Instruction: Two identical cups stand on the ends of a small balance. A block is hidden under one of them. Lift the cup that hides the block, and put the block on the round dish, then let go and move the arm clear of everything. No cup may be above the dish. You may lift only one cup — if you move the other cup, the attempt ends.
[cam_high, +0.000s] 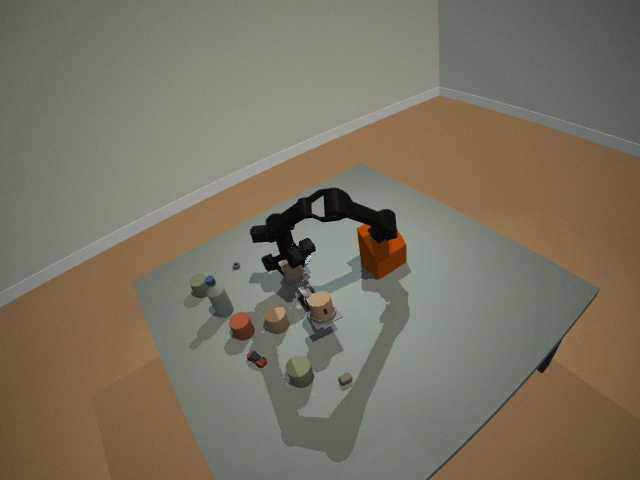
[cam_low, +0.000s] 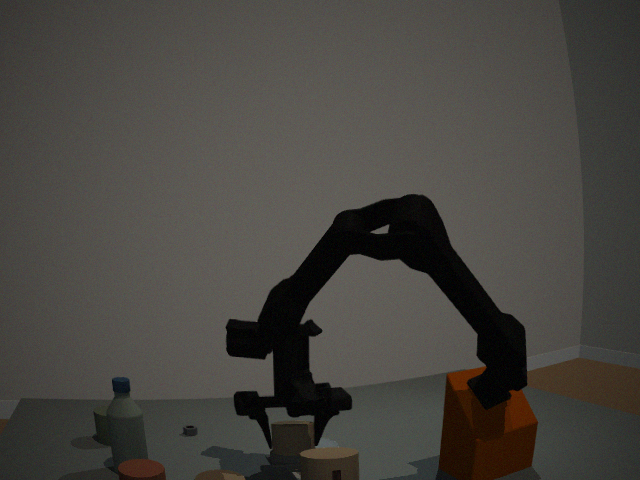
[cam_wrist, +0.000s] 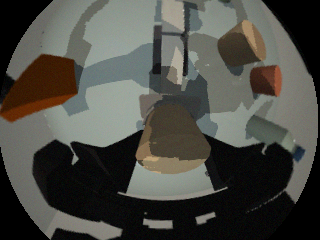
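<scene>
Now: the grey block 1 cm below my gripper tip. Round my gripper tip: red cylinder (27 cm ahead, 4 cm to the left, 1 cm below); pale round dish (8 cm behind, 8 cm to the right, 4 cm below); balance (4 cm ahead, 13 cm to the left, 1 cm below).
</scene>
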